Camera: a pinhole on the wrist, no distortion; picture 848 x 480 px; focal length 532.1 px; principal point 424.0 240.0 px. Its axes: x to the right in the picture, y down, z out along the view. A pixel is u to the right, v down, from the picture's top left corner.
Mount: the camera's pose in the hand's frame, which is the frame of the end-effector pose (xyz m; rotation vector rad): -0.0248 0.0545 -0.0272 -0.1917 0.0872 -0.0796
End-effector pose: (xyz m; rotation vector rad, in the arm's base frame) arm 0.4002 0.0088 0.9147 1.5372 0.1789 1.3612
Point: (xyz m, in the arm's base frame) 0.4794 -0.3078 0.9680
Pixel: 126 290
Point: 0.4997 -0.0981 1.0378
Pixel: 553 253
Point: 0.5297 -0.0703 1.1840
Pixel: 758 419
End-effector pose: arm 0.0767 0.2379 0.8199 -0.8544 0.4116 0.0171
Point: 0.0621 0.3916 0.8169
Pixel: 327 333
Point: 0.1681 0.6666 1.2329
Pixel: 292 43
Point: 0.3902 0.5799 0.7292
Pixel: 768 424
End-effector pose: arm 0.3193 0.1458 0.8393 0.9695 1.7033 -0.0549
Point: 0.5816 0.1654 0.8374
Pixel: 420 405
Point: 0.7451 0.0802 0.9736
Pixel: 151 447
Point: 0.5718 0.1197 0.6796
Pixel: 605 184
